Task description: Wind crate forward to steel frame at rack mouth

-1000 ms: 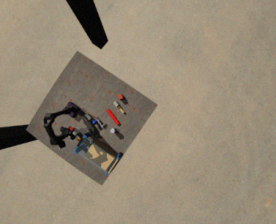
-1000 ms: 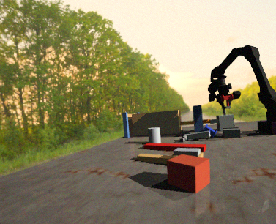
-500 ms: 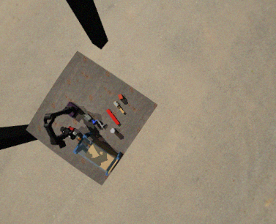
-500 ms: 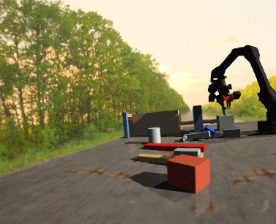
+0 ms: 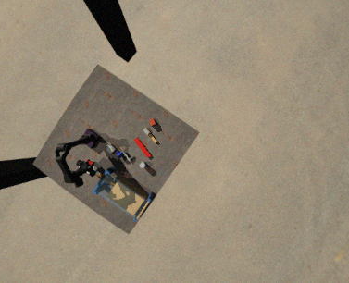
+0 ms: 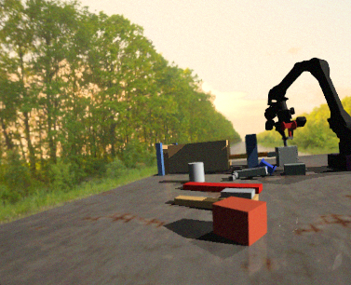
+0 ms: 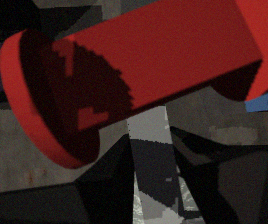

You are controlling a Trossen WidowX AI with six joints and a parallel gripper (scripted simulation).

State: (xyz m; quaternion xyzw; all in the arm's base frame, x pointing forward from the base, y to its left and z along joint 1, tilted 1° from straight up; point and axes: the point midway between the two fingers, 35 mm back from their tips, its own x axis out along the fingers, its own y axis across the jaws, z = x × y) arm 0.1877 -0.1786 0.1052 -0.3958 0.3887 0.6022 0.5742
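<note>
The winch handle with red grip is 20 mm above my gripper tip and 10 mm to the right of it. Round my gripper tip: dark block (190 mm to the left, 100 mm below, 30 mm ahead); then red knob (50 mm above, 30 mm to the left); then winch (90 mm to the right, 90 mm below, 10 mm behind).
</note>
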